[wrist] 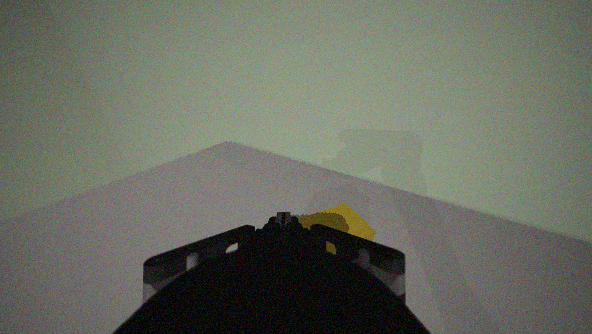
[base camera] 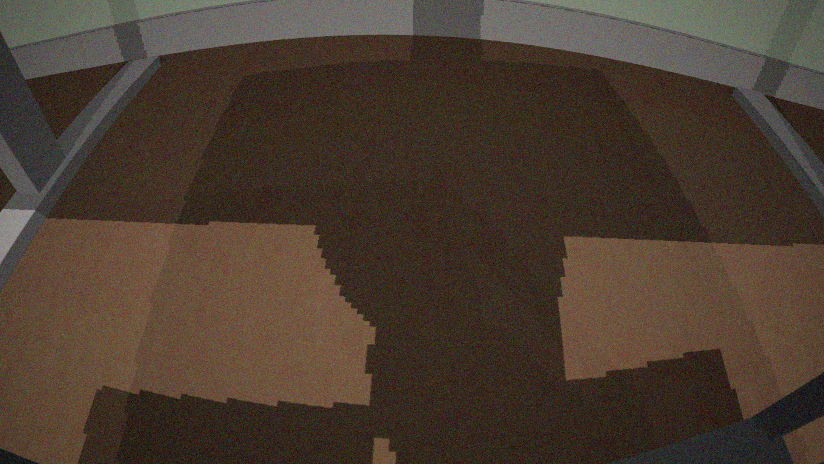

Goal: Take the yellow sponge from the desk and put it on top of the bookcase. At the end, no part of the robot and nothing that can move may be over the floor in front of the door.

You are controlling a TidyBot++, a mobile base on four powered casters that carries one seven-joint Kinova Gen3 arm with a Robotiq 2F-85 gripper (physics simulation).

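Frame: origin at the arm's base, x ahead, y left, z up, level; centimetres.
Seen in the pictures: gripper, fingertip midpoint: (wrist: 283,221).
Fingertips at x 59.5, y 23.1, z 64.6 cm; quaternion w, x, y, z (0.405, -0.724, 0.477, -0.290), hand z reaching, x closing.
Note:
A point is followed by its place in that frame.
The yellow sponge (wrist: 357,221) {x 67.7, y 14.7, z 59.8 cm} lies on a pale grey flat top (wrist: 200,185) {x 69.4, y 47.1, z 55.3 cm} in the wrist view. The frames do not show for sure whether this is the desk or the bookcase. My gripper (wrist: 283,221) {x 59.5, y 23.1, z 64.6 cm} is shut with nothing between its fingers. In the wrist view its tips stand just left of the sponge, and its right finger hides the sponge's lower part. A dark shadow covers the sponge's left part. How high the tips are above the top is hard to tell. The floor in front of the door cannot be made out.
A pale green wall (wrist: 280,70) {x 95.9, y 40.2, z 79.1 cm} rises behind the top and bears a faint shadow of the arm. In the base view, grey bars run along the brown floor (base camera: 259,299) {x 35.3, y 11.6, z -39.7 cm} at left (base camera: 103,123) {x 67.9, y 45.7, z -37.9 cm} and right (base camera: 778,138) {x 58.4, y -70.4, z -37.5 cm}. A grey baseboard (base camera: 288,20) {x 91.5, y 15.9, z -35.6 cm} runs along the far wall.

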